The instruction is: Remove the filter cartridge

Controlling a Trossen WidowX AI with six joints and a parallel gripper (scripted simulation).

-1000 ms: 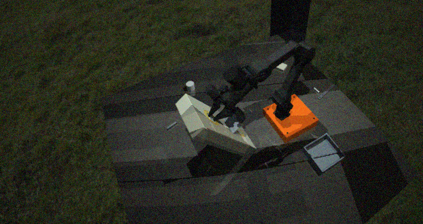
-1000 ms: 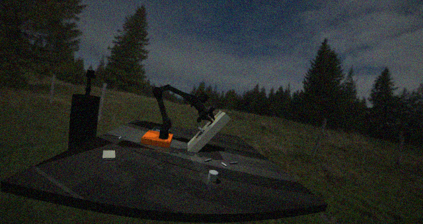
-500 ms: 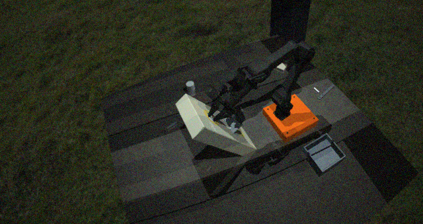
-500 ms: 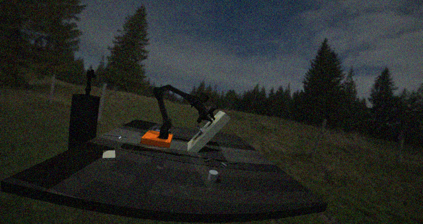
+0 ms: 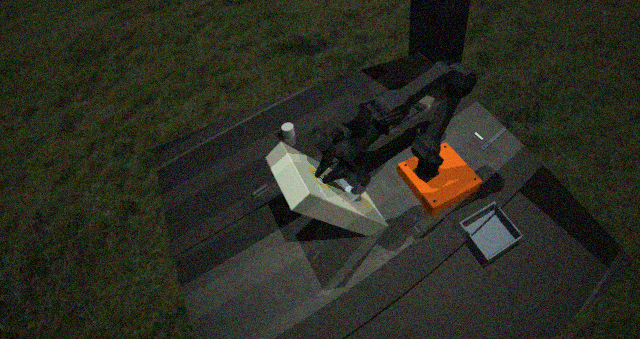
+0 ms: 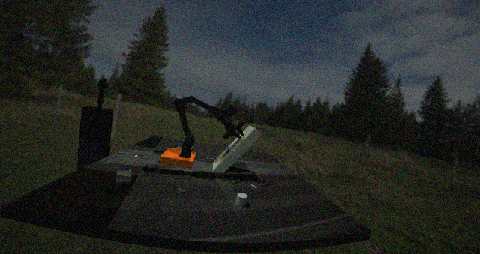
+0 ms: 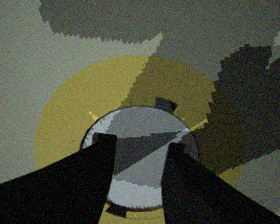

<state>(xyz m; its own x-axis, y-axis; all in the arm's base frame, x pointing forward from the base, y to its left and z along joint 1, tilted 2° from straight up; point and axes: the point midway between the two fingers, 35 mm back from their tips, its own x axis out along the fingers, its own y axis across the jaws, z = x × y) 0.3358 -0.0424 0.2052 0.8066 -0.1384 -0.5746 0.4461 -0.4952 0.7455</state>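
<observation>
Right now my gripper tip is 1 cm short of the round filter cartridge and 1 cm above it. Round my gripper tip: service panel: 8 cm below, 4 cm behind, 1 cm to the left; then grey tray: 39 cm behind, 34 cm to the left, 22 cm below.
</observation>
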